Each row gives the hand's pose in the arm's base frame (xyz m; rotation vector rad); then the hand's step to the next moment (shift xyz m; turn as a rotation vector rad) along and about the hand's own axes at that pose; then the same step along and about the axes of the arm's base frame.
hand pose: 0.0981 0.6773 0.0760 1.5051 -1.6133 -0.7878
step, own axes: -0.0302 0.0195 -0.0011 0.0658 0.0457 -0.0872
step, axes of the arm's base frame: -0.0091 0.0321 0.0134 0.0519 -0.0545 0.0914
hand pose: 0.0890 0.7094 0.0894 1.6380 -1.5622 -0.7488
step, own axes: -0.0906 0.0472 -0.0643 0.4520 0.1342 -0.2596
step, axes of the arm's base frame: 0.0184 0.0982 0.0678 0.1782 -0.4166 0.2905
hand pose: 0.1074 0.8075 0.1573 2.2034 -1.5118 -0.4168
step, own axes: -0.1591 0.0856 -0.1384 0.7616 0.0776 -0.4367
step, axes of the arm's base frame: -0.0600 0.1469 0.1631 0.4191 -0.6560 0.4133
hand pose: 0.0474 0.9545 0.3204 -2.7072 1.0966 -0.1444
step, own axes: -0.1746 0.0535 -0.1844 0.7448 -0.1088 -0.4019
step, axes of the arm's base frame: -0.1929 0.0542 0.1649 0.5389 -0.5084 0.4233
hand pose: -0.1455 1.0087 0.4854 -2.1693 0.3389 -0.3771
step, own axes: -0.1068 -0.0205 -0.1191 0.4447 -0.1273 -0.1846
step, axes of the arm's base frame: -0.1417 -0.0353 0.0684 0.3497 -0.2274 0.2722
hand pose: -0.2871 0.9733 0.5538 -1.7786 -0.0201 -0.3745
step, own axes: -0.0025 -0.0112 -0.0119 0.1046 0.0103 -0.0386
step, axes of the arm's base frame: -0.0076 -0.0081 0.0122 0.0920 -0.0587 0.0250
